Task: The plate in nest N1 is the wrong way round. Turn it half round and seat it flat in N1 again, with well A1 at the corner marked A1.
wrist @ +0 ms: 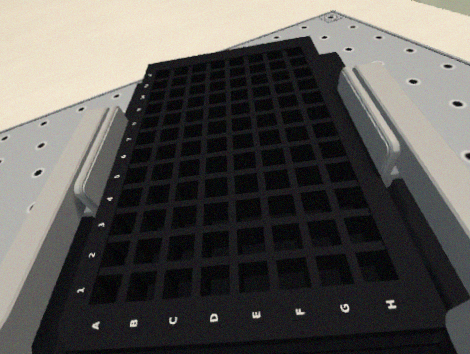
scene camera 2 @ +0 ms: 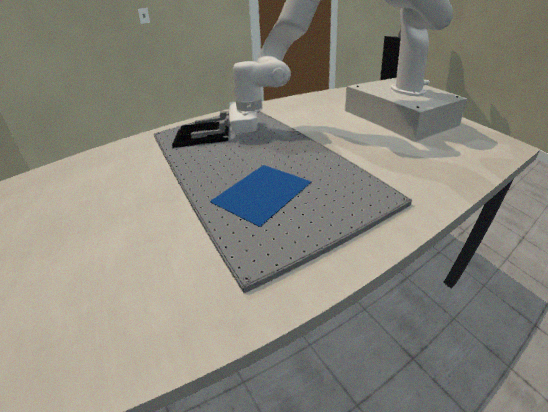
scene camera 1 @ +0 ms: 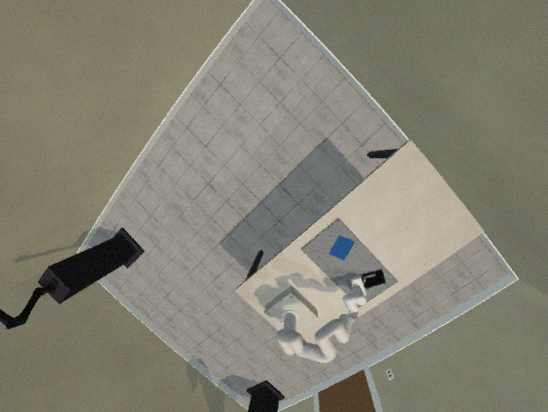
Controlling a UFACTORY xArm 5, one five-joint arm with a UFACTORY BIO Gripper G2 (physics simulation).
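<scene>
The black 96-well plate (scene camera 1: 379, 278) (scene camera 2: 183, 139) (wrist: 235, 301) is between the fingers of my gripper (scene camera 1: 371, 276) (scene camera 2: 206, 128) (wrist: 232, 120), which is shut on its two long sides. In the wrist view, row letters A to H run along the near edge and numbers up the left side; well A1 (wrist: 106, 289) is at the near left. Black parts of nest N1 (wrist: 426, 245) show beside and below the plate. Whether the plate rests fully flat in the nest cannot be told. The nest's A1 corner mark cannot be made out.
A grey perforated board (scene camera 1: 320, 245) (scene camera 2: 320, 220) (wrist: 380, 50) lies on the cream table (scene camera 1: 420, 200) (scene camera 2: 100, 260). A flat blue square (scene camera 1: 341, 248) (scene camera 2: 261, 195) lies on the board, apart from the nest. The arm's grey base box (scene camera 2: 400, 110) stands on the table.
</scene>
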